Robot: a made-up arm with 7 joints.
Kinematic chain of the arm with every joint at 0, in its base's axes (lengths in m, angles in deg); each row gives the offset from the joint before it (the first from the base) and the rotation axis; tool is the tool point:
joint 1: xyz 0 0 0.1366 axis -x
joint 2: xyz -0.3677 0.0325 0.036 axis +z
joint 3: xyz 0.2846 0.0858 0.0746 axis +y
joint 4: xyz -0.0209 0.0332 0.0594 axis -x
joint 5: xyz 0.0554 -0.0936 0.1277 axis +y
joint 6: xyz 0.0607 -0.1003 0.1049 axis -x
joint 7: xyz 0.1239 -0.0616 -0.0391 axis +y
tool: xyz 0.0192 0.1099 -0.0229
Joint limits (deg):
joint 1: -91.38..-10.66
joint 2: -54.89..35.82
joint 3: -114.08..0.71
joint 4: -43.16..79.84
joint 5: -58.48..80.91
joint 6: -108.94..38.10
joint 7: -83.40..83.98
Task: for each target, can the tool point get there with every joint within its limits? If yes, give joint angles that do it. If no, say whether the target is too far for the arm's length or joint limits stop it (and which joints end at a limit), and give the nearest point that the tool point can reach.
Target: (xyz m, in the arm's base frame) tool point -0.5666 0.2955 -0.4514
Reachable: no: joint limits stop it (at a limit: joint 1, joint 3, joint 4, joint 5, joint 6, joint 7) | nearest point -0.4574 -0.0257 -0.1144 | short by 0.478 m
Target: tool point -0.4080 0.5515 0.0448
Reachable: no: joint limits stop it (at a limit: joint 1, joint 3, joint 5, joint 6) | nearest point -0.4021 0.4516 0.1840 | short by 0.171 m
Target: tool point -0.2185 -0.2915 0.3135
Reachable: yes | joints -63.40 -2.42 -87.60 30.04 45.66 -1.27 -29.34
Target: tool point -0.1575 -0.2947 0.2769
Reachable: yes | joints -42.38 -30.06 -95.58 -9.56 60.73 14.86 -65.15
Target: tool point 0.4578 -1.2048 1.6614
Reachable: no: too far | nearest point -0.0686 -0.4528 0.7097 | short by 1.322 m
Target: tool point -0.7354 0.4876 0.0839
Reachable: no: joint limits stop it (at a limit: joint 1, joint 2, joint 3, joint 5, joint 6) | nearest point -0.6478 0.3968 0.1977 | short by 0.170 m
